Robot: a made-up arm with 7 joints. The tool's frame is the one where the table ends. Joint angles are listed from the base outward.
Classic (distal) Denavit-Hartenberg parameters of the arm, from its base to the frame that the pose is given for. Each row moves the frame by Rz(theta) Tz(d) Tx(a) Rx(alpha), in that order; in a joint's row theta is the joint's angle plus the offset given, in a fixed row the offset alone. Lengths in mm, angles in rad.
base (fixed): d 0; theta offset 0.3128; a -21.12; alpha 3.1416
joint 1: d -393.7; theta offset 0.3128; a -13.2; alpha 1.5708
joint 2: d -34.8; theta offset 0; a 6.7; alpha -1.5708
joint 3: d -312.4; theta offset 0; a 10.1; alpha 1.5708
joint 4: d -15.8; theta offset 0; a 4.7; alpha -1.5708
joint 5: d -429.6; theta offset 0; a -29.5; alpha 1.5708
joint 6: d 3.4; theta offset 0; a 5.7; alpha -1.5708
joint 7: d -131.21; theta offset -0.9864; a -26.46; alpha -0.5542
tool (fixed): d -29.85; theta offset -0.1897; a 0; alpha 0
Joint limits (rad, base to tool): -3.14..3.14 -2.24..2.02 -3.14..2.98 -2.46..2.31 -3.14..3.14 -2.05..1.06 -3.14..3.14
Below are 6 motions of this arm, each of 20 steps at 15 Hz.
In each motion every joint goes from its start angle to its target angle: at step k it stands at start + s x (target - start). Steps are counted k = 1, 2, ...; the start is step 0. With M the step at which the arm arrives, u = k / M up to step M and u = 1 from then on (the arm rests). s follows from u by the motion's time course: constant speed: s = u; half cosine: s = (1 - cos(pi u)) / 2; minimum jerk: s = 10 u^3 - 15 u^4 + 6 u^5.
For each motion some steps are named. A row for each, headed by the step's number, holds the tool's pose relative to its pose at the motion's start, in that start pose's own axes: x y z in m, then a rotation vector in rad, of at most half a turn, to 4 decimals.
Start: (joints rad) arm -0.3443 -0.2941 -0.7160 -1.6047 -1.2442 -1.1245 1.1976
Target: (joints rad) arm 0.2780 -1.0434 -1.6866 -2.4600 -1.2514 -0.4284 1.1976
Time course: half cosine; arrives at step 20
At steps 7, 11, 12, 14, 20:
7: -0.0378 -0.0690 -0.0821 -0.0072 0.1982 -0.2475
11: -0.1299 -0.1021 -0.1126 -0.0020 0.4000 -0.4176
12: -0.1564 -0.1046 -0.1098 0.0024 0.4432 -0.4399
14: -0.2055 -0.1066 -0.0958 0.0145 0.5103 -0.4596
20: -0.2762 -0.1108 -0.0597 0.0419 0.5708 -0.4431

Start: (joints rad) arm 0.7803 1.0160 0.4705 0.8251 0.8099 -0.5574 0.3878
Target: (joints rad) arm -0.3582 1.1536 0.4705 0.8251 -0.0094 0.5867 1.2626
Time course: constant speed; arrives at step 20
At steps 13, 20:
13: -0.0888 -0.4313 -0.2757 -0.2544 -0.4033 -0.0060
20: -0.0929 -0.7478 -0.2606 -0.6169 -0.7590 0.1283

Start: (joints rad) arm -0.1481 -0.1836 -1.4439 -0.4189 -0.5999 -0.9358 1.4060
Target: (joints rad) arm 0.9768 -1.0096 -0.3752 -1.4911 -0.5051 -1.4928 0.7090
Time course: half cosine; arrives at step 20
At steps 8, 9, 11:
8: -0.1161 -0.5024 0.0489 -0.8254 0.4377 -0.3757
9: -0.1506 -0.5937 0.1160 -0.9853 0.5136 -0.5316
11: -0.2367 -0.7259 0.2900 -1.2578 0.6371 -0.9277

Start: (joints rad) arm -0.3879 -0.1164 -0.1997 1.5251 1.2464 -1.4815 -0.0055
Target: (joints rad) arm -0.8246 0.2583 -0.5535 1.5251 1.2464 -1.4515 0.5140
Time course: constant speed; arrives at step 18
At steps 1, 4, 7, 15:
1: 0.0105 0.0023 -0.0146 -0.0280 0.0173 0.0085
4: 0.0392 0.0054 -0.0610 -0.1092 0.0727 0.0359
7: 0.0634 0.0024 -0.1103 -0.1856 0.1335 0.0652
15: 0.1032 -0.0348 -0.2466 -0.3616 0.3201 0.1462

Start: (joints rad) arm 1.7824 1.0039 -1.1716 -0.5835 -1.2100 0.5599 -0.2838
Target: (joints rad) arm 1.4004 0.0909 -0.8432 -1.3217 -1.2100 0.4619 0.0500
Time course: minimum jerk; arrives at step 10
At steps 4, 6, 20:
4: 0.2620 0.1176 -0.0121 0.0396 -0.4079 -0.0966
6: 0.5676 0.1019 0.0737 -0.0884 -0.8622 -0.2864
20: 0.7550 -0.0433 0.2123 -0.3551 -1.1994 -0.4949

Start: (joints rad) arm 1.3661 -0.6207 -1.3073 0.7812 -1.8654 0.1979 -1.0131
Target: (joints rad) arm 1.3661 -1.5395 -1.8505 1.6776 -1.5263 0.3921 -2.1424
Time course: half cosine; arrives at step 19
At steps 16, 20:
16: -0.6536 -0.2487 0.4008 -0.6551 1.1279 0.4988
20: -0.6622 -0.2930 0.4276 -0.7476 1.1428 0.5514

